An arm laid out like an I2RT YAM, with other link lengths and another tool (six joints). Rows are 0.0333 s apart.
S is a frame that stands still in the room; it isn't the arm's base.
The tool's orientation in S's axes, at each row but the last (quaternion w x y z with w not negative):
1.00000 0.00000 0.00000 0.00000
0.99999 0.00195 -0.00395 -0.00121
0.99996 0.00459 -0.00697 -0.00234
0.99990 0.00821 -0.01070 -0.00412
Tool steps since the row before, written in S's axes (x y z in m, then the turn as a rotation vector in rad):
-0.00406 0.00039 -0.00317 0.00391 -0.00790 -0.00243
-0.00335 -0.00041 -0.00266 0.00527 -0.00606 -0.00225
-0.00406 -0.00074 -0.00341 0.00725 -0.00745 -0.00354
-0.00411 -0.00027 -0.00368 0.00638 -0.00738 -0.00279
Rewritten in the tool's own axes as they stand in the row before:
-0.00406 0.00039 -0.00317 0.00391 -0.00790 -0.00243
-0.00337 -0.00043 -0.00263 0.00527 -0.00606 -0.00227
-0.00410 -0.00079 -0.00335 0.00724 -0.00745 -0.00357
-0.00419 -0.00036 -0.00359 0.00638 -0.00737 -0.00281

